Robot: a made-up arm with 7 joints.
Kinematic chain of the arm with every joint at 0, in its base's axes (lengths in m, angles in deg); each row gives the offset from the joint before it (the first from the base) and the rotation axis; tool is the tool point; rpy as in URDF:
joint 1: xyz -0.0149 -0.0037 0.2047 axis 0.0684 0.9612 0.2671
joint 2: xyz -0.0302 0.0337 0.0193 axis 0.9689 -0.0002 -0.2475
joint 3: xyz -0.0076 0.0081 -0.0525 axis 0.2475 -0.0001 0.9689
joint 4: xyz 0.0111 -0.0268 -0.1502 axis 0.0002 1 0
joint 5: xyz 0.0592 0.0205 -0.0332 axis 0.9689 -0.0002 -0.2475
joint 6: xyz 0.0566 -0.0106 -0.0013 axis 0.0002 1 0
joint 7: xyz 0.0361 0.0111 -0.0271 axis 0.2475 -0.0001 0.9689
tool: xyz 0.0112 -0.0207 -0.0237 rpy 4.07 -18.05 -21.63
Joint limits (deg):
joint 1: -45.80..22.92
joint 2: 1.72..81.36
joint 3: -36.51..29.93
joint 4: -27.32..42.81
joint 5: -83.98..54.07
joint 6: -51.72..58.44
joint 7: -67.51..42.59
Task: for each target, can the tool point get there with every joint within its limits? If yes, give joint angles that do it. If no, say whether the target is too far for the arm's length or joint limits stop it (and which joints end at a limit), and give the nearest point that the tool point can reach.
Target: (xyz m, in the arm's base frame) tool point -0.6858 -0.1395 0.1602
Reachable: no: too far | nearest point -0.1854 -0.0518 -0.0651 | short by 0.556 m
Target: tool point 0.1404 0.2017 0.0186
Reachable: yes | joints -12.05 34.50 12.64 0.18 35.91 26.77 -51.52
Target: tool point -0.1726 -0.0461 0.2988
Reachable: no: joint limits stop it (at a limit: joint 1, joint 2, joint 3, joint 4, joint 5, joint 6) | nearest point -0.0405 -0.0788 0.0593 | short by 0.275 m
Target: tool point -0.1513 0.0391 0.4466
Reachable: no: joint limits stop it (at a limit: joint 1, joint 2, joint 3, joint 4, joint 6, joint 7) | nearest point 0.0740 0.1255 0.3950 | short by 0.247 m
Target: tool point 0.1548 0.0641 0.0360
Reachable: yes | joints -13.84 9.99 16.22 -20.87 -29.82 27.12 -45.32
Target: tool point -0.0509 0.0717 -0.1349
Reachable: yes | joints 11.45 19.35 -26.92 25.89 15.90 22.35 13.77
